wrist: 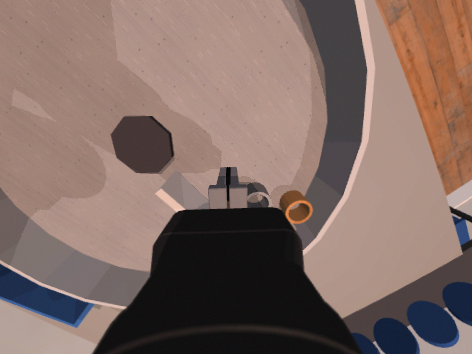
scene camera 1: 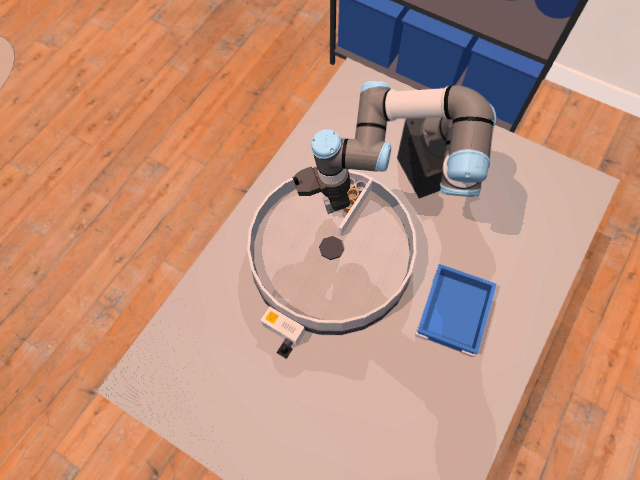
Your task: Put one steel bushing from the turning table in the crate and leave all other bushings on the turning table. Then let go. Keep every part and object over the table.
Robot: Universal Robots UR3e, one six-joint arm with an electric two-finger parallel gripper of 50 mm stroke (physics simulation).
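Places are measured from the arm's base along level axes (x ahead, y left, z up), in metres.
Where they show: gripper, fingertip midpoint: (wrist: 228, 177) (scene camera 1: 330, 210); arm's base at its link origin: (scene camera 1: 443, 134).
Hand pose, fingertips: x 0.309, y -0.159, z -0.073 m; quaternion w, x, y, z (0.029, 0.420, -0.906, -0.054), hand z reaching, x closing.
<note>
Each offset is from my fingertips to the top centre of the thing. "*": to the spot under its first point.
The round turning table (scene camera 1: 251, 242) (wrist: 368, 75) has a raised rim. In the scene view, orange-brown bushings @(dx -0.075, dy +0.023, dz -0.003 m) (scene camera 1: 353, 190) and silvery ones @(dx -0.106, dy +0.031, dz -0.003 m) (scene camera 1: 360, 184) stand in its upper part beside the divider, partly hidden by the arm. In the wrist view, a grey steel-coloured bushing @(dx -0.047, dy -0.001, dz -0.003 m) (wrist: 258, 188) stands upright just right of the fingers, and an orange-brown bushing @(dx -0.088, dy -0.031, dz -0.003 m) (wrist: 289, 200) stands farther right near the rim. My gripper (scene camera 1: 329, 207) (wrist: 228, 177) is shut and empty, over the turning table beside the bushings. The blue crate @(dx +0.057, dy +0.395, dz -0.031 m) (scene camera 1: 486, 316) (wrist: 50, 300) is empty in the scene view, right of the turning table.
A straight divider wall (scene camera 1: 355, 207) (wrist: 184, 191) runs from the rim toward the dark centre hub @(dx +0.082, dy +0.050, dz -0.020 m) (scene camera 1: 331, 248) (wrist: 142, 145). A white box @(* dx +0.319, dy +0.052, dz -0.023 m) (scene camera 1: 282, 325) with a black part @(* dx +0.359, dy +0.080, dz -0.055 m) (scene camera 1: 284, 348) sits at the front-left rim. A shelf (scene camera 1: 332, 36) with blue bins (scene camera 1: 369, 33) stands behind.
</note>
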